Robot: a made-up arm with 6 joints.
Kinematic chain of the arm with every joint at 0, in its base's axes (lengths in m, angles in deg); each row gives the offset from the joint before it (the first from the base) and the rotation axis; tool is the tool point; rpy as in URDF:
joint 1: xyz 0 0 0.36 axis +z
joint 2: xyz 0 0 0 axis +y
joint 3: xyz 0.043 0 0.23 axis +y
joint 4: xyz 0.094 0 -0.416 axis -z
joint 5: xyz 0 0 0 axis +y
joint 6: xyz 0.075 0 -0.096 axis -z
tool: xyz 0 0 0 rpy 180 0 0
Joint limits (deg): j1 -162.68..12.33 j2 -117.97..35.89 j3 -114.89..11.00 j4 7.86..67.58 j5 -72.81..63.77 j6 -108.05..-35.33
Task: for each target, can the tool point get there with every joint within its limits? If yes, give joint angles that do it. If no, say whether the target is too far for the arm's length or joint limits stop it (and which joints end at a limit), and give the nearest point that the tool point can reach.
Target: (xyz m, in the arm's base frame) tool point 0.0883 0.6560 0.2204
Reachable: no: joint limits stop it (at a limit: joint 2, joint 3, joint 4, joint 5) | nearest point 0.0861 0.6397 0.3503 | short by 0.131 m
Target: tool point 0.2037 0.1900 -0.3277
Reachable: no: joint limits stop it (at a limit: joint 1, joint 2, joint 4) | nearest point 0.2026 0.0751 -0.0167 | short by 0.332 m
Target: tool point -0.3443 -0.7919 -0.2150
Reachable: no: too far | nearest point -0.2176 -0.5005 0.1222 | short by 0.463 m
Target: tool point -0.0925 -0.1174 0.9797
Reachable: yes | joints -97.05 -27.28 -101.43 39.85 -59.76 -48.73
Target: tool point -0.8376 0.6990 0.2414
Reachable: no: too far | nearest point -0.5540 0.4623 0.4155 | short by 0.408 m
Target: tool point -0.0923 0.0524 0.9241
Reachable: yes | joints -41.39 -88.04 -57.92 13.57 -11.57 -65.88
